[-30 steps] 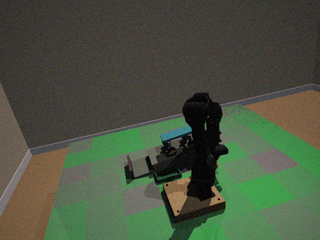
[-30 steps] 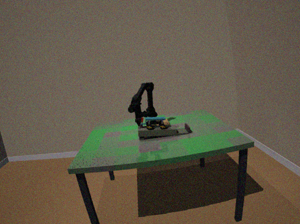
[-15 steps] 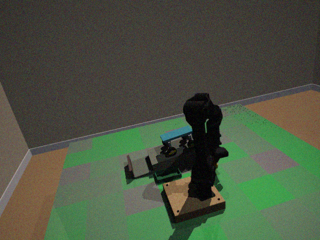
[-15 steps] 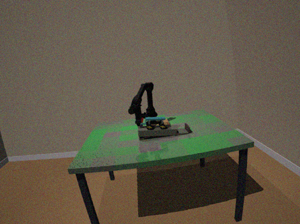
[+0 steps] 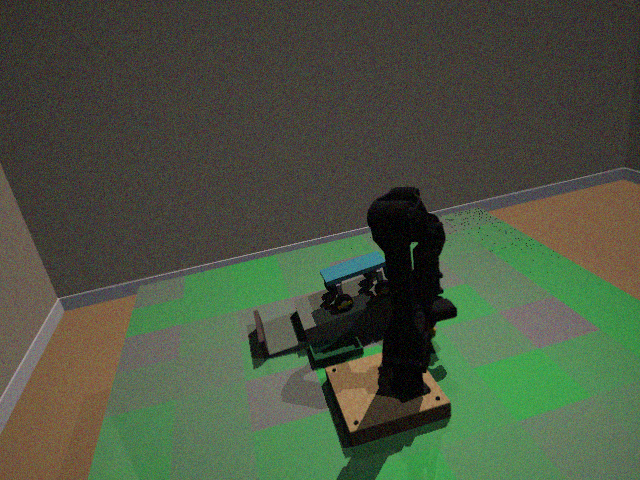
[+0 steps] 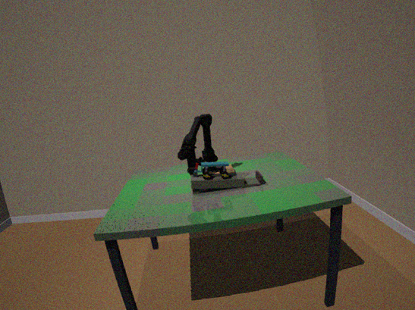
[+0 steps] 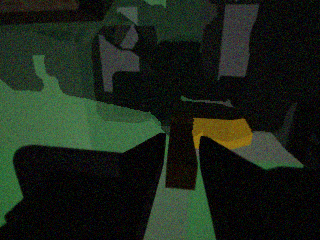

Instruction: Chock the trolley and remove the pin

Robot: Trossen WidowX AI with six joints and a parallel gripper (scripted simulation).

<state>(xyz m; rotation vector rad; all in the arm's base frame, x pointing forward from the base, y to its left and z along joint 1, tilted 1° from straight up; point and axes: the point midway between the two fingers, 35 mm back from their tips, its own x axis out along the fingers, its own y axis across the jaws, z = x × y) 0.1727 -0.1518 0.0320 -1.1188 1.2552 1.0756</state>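
The dark green tray is 23 cm to the left of my gripper tip, 5 cm ahead of it and 4 cm below it. From my gripper tip the other things lie so: red-headed stop pin (13 cm ahead, 10 cm above, 1 cm to the left); grey ramp (16 cm ahead, 12 cm to the left, 2 cm above); yellow chock (2 cm ahead, 1 cm below).
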